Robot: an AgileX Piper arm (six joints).
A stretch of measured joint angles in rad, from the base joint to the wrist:
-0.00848, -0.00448, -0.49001, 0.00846, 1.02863, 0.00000
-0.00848, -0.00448, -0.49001, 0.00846, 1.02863, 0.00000
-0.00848, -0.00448, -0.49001, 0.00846, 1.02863, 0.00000
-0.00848, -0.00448, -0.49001, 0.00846, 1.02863, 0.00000
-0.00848, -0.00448, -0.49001, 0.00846, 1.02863, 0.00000
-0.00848, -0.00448, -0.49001, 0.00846, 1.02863, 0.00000
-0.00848, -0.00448, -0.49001, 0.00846, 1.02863, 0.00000
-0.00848, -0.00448, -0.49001, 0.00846, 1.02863, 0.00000
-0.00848, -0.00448, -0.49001, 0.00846, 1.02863, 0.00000
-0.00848, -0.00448, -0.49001, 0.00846, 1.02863, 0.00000
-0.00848, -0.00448, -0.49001, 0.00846, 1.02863, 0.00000
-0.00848, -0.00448, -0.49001, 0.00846, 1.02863, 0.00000
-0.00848, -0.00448, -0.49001, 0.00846, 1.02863, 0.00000
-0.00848, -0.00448, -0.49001, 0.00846, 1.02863, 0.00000
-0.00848, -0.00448, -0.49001, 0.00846, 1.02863, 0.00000
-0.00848, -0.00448, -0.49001, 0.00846, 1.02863, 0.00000
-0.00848, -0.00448, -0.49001, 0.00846, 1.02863, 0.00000
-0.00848, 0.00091, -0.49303, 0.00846, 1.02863, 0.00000
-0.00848, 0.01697, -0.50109, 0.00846, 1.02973, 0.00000
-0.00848, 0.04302, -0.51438, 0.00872, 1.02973, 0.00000
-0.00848, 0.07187, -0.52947, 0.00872, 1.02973, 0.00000
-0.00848, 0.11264, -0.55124, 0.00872, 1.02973, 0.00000
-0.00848, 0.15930, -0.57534, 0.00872, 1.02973, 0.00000
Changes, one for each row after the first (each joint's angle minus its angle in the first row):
0.00000, 0.00000, 0.00000, 0.00000, 0.00000, 0.00000
0.00000, 0.00000, 0.00000, 0.00000, 0.00000, 0.00000
0.00000, 0.00000, 0.00000, 0.00000, 0.00000, 0.00000
0.00000, 0.00000, 0.00000, 0.00000, 0.00000, 0.00000
0.00000, 0.00000, 0.00000, 0.00000, 0.00000, 0.00000
0.00000, 0.00000, 0.00000, 0.00000, 0.00000, 0.00000
0.00000, 0.00000, 0.00000, 0.00000, 0.00000, 0.00000
0.00000, 0.00000, 0.00000, 0.00000, 0.00000, 0.00000
0.00000, 0.00000, 0.00000, 0.00000, 0.00000, 0.00000
0.00000, 0.00000, 0.00000, 0.00000, 0.00000, 0.00000
0.00000, 0.00000, 0.00000, 0.00000, 0.00000, 0.00000
0.00000, 0.00000, 0.00000, 0.00000, 0.00000, 0.00000
0.00000, 0.00000, 0.00000, 0.00000, 0.00000, 0.00000
0.00000, 0.00000, 0.00000, 0.00000, 0.00000, 0.00000
0.00000, 0.00000, 0.00000, 0.00000, 0.00000, 0.00000
0.00000, 0.00000, 0.00000, 0.00000, 0.00000, 0.00000
0.00000, 0.00539, -0.00302, 0.00000, 0.00000, 0.00000
0.00000, 0.02145, -0.01108, 0.00000, 0.00110, 0.00000
0.00000, 0.04750, -0.02437, 0.00026, 0.00110, 0.00000
0.00000, 0.07635, -0.03946, 0.00026, 0.00110, 0.00000
0.00000, 0.11712, -0.06123, 0.00026, 0.00110, 0.00000
0.00000, 0.16378, -0.08533, 0.00026, 0.00110, 0.00000

